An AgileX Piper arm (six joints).
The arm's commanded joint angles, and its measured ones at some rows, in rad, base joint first. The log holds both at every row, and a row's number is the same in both.
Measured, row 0:
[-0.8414 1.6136 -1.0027 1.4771 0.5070 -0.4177]
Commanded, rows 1 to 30:
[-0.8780 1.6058 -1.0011 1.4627 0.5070 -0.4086]
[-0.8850 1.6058 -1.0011 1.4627 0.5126 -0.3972]
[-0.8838 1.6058 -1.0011 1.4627 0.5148 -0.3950]
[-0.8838 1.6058 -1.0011 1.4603 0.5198 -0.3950]
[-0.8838 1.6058 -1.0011 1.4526 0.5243 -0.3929]
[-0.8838 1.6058 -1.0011 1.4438 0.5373 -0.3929]
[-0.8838 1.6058 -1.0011 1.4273 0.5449 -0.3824]
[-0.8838 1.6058 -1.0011 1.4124 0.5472 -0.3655]
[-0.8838 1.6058 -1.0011 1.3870 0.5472 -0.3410]
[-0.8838 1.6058 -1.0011 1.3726 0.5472 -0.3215]
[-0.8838 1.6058 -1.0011 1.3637 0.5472 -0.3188]
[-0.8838 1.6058 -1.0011 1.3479 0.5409 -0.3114]
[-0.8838 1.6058 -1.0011 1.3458 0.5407 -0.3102]
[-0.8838 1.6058 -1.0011 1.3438 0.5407 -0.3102]
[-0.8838 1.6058 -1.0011 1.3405 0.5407 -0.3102]
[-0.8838 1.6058 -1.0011 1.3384 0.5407 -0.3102]
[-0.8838 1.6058 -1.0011 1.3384 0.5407 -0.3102]
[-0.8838 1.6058 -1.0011 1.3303 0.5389 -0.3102]
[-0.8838 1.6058 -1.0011 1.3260 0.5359 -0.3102]
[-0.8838 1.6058 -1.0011 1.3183 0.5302 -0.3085]
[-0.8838 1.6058 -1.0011 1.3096 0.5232 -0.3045]
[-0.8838 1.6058 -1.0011 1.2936 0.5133 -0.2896]
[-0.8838 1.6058 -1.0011 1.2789 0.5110 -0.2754]
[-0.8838 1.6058 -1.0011 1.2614 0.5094 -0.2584]
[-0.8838 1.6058 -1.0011 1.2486 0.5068 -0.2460]
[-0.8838 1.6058 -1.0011 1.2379 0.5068 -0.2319]
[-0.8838 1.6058 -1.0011 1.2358 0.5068 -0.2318]
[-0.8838 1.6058 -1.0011 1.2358 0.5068 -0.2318]
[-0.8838 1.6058 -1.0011 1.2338 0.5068 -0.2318]
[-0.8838 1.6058 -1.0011 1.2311 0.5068 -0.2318]
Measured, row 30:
[-0.8828 1.6136 -1.0027 1.2520 0.5103 -0.2409]
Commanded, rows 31 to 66:
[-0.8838 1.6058 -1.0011 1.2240 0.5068 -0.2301]
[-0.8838 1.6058 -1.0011 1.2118 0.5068 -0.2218]
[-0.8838 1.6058 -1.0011 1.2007 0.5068 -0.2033]
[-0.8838 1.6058 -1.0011 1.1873 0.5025 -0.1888]
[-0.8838 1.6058 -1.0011 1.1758 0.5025 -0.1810]
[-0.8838 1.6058 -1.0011 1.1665 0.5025 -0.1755]
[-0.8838 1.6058 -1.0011 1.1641 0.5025 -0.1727]
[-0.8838 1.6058 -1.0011 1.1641 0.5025 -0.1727]
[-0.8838 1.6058 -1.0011 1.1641 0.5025 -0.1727]
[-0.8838 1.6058 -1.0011 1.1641 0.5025 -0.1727]
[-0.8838 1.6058 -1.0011 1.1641 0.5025 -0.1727]
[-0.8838 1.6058 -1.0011 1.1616 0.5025 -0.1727]
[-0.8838 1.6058 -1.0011 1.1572 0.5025 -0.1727]
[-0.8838 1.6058 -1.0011 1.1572 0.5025 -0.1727]
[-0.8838 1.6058 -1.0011 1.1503 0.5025 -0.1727]
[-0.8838 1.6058 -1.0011 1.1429 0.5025 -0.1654]
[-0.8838 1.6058 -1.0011 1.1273 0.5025 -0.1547]
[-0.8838 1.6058 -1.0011 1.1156 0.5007 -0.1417]
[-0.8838 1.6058 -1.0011 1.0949 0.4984 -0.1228]
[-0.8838 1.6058 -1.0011 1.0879 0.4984 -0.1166]
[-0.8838 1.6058 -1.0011 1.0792 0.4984 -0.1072]
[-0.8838 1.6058 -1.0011 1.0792 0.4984 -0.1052]
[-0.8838 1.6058 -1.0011 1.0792 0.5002 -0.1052]
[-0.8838 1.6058 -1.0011 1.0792 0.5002 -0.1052]
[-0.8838 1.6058 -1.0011 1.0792 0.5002 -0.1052]
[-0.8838 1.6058 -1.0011 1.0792 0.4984 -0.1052]
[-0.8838 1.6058 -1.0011 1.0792 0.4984 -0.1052]
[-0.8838 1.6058 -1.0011 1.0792 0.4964 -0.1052]
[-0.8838 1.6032 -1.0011 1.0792 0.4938 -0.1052]
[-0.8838 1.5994 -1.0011 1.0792 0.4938 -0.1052]
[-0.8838 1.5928 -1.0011 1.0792 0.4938 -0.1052]
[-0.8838 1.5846 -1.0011 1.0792 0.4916 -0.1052]
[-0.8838 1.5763 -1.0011 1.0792 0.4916 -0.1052]
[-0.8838 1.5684 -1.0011 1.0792 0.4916 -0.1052]
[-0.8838 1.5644 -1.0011 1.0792 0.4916 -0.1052]
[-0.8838 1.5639 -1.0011 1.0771 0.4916 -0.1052]
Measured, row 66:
[-0.8828 1.5915 -1.0027 1.0922 0.4985 -0.1039]
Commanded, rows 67 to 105:
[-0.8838 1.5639 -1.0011 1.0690 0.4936 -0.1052]
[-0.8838 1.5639 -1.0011 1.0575 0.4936 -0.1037]
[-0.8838 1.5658 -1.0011 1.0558 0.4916 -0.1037]
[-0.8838 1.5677 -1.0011 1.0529 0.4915 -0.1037]
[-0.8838 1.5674 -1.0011 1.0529 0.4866 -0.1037]
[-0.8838 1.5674 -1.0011 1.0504 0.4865 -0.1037]
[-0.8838 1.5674 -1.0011 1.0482 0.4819 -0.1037]
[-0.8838 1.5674 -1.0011 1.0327 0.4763 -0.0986]
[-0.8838 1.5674 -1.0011 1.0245 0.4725 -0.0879]
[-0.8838 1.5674 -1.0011 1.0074 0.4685 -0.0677]
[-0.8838 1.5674 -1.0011 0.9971 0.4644 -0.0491]
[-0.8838 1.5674 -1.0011 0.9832 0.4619 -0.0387]
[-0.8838 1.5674 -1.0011 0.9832 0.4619 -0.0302]
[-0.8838 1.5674 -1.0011 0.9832 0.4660 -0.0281]
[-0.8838 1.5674 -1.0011 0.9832 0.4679 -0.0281]
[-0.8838 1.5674 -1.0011 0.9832 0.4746 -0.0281]
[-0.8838 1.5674 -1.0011 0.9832 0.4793 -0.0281]
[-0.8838 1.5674 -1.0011 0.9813 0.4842 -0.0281]
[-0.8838 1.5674 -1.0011 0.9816 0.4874 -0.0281]
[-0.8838 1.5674 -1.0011 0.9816 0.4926 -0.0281]
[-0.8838 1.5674 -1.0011 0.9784 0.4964 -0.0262]
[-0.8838 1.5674 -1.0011 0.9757 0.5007 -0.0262]
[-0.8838 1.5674 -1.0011 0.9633 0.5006 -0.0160]
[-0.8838 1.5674 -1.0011 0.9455 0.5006 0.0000]
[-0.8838 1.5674 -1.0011 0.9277 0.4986 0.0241]
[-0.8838 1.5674 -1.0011 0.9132 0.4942 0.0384]
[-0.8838 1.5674 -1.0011 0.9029 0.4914 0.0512]
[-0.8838 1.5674 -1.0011 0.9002 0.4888 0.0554]
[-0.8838 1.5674 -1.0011 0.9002 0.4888 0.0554]
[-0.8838 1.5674 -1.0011 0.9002 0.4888 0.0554]
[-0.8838 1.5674 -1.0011 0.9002 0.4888 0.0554]
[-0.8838 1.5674 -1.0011 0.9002 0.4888 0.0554]
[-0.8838 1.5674 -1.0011 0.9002 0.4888 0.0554]
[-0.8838 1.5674 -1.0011 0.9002 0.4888 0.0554]
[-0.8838 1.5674 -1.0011 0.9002 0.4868 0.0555]
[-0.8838 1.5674 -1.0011 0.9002 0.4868 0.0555]
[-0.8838 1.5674 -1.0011 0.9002 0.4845 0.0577]
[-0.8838 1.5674 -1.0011 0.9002 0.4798 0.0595]
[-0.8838 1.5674 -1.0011 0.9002 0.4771 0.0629]
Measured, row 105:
[-0.8828 1.5713 -1.0027 0.9123 0.4891 0.0534]
